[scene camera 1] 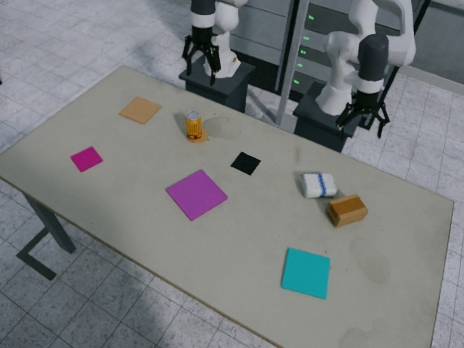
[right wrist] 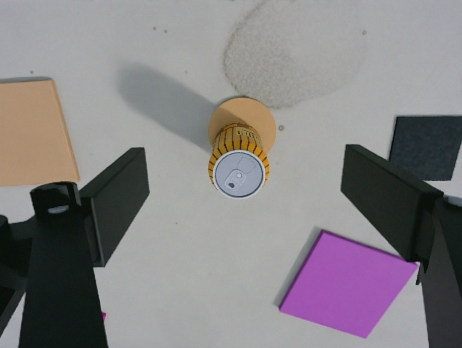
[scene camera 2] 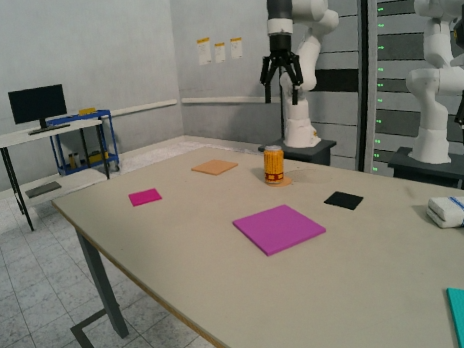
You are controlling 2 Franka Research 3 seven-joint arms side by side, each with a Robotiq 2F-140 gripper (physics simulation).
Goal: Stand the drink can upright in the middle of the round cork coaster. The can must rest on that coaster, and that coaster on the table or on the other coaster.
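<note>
The orange drink can [scene camera 1: 194,127] [scene camera 2: 273,165] [right wrist: 239,174] stands upright on the round cork coaster [scene camera 1: 204,136] [scene camera 2: 287,182] [right wrist: 242,106]. In both scene views more of the coaster shows at the can's right, so the can looks off-centre to the left; the can hides part of the coaster. The square cork coaster [scene camera 1: 140,110] [scene camera 2: 215,167] [right wrist: 32,132] lies apart, to the left. My right gripper [scene camera 1: 201,75] [scene camera 2: 281,101] [right wrist: 245,169] is open and empty, above the can and clear of it. My left gripper [scene camera 1: 361,132] is open and empty at the right.
A magenta square [scene camera 1: 86,158] [scene camera 2: 145,197], a purple square [scene camera 1: 196,194] [scene camera 2: 279,229] [right wrist: 348,284], a black square [scene camera 1: 245,163] [scene camera 2: 344,200] [right wrist: 425,147] and a teal square [scene camera 1: 306,273] lie on the table. A white, blue-striped bundle [scene camera 1: 319,185] [scene camera 2: 446,212] lies beside a brown block [scene camera 1: 347,210].
</note>
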